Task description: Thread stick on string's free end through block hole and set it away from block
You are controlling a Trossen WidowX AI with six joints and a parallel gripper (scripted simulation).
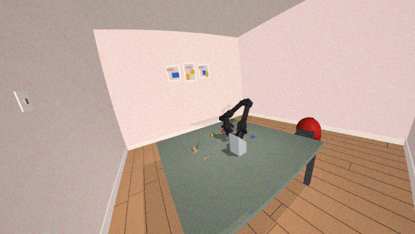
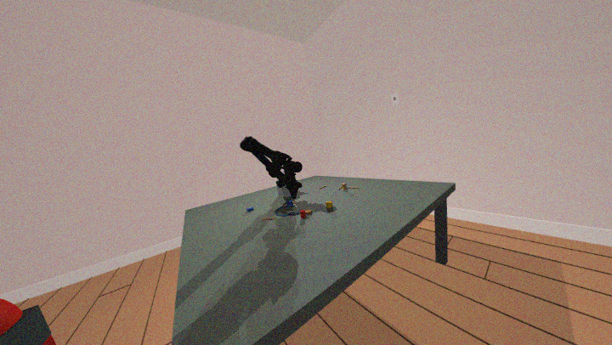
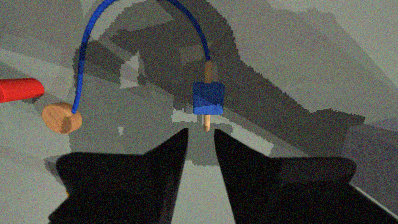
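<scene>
The thin wooden stick is 20 mm behind my gripper tip, 40 mm to the right of it and 30 mm below it. The rest, counted from my gripper tip: red piece (190 mm ahead, 90 mm to the right, 30 mm below); then thin stick (40 mm ahead, 210 mm to the right, 40 mm below); then round wooden button (170 mm ahead, 40 mm to the right, 40 mm below).
</scene>
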